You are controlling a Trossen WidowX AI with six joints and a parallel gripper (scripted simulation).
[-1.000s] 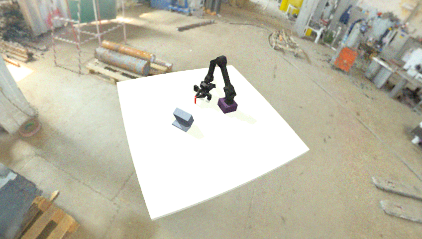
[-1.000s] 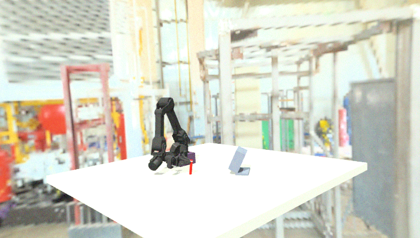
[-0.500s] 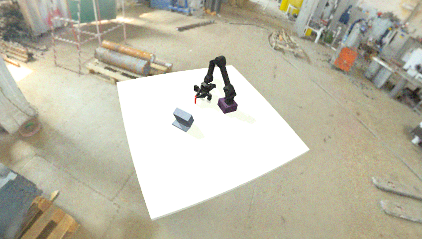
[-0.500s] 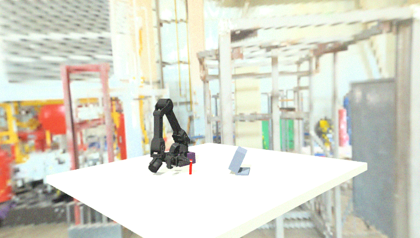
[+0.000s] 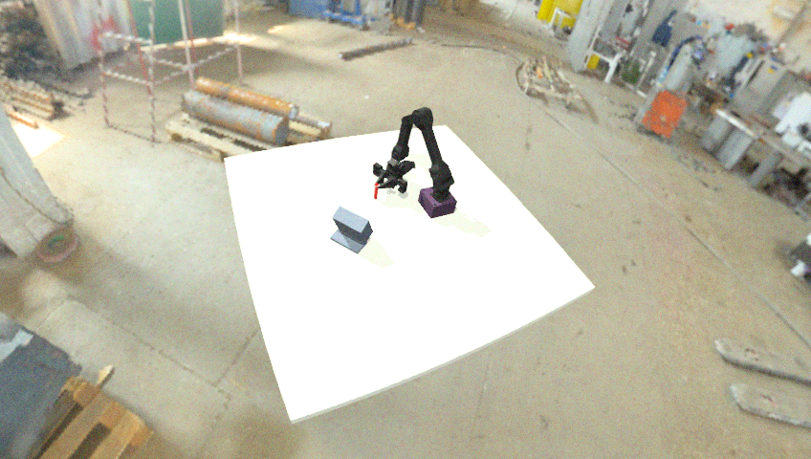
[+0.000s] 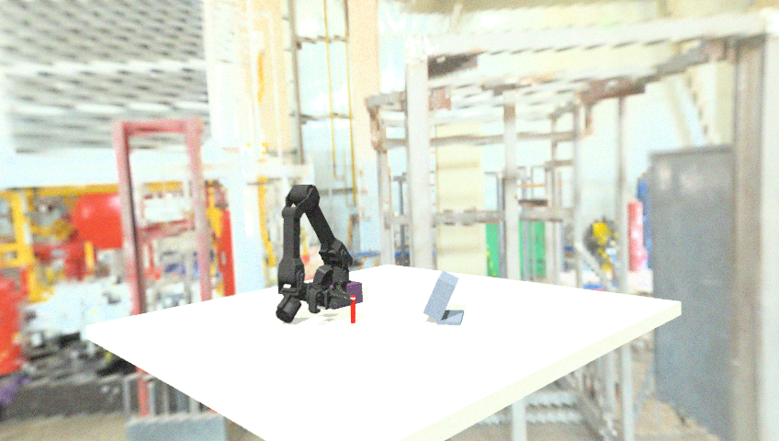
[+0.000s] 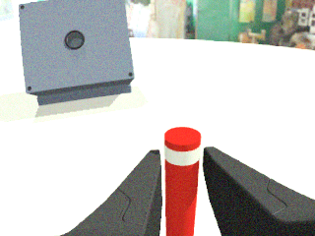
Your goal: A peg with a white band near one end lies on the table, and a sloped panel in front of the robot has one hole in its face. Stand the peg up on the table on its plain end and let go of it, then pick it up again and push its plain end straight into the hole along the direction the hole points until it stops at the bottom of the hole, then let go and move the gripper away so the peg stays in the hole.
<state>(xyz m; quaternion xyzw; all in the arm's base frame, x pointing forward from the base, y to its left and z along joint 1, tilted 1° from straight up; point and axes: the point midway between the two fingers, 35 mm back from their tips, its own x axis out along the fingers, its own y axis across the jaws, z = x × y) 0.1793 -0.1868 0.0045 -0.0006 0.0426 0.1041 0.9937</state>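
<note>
My gripper tip is now 10 mm past the red peg and 10 mm above it. Also, from my gripper tip: grey sloped panel (210 mm ahead, 150 mm to the left); then grey foot plate (230 mm ahead, 160 mm to the left, 60 mm below).
</note>
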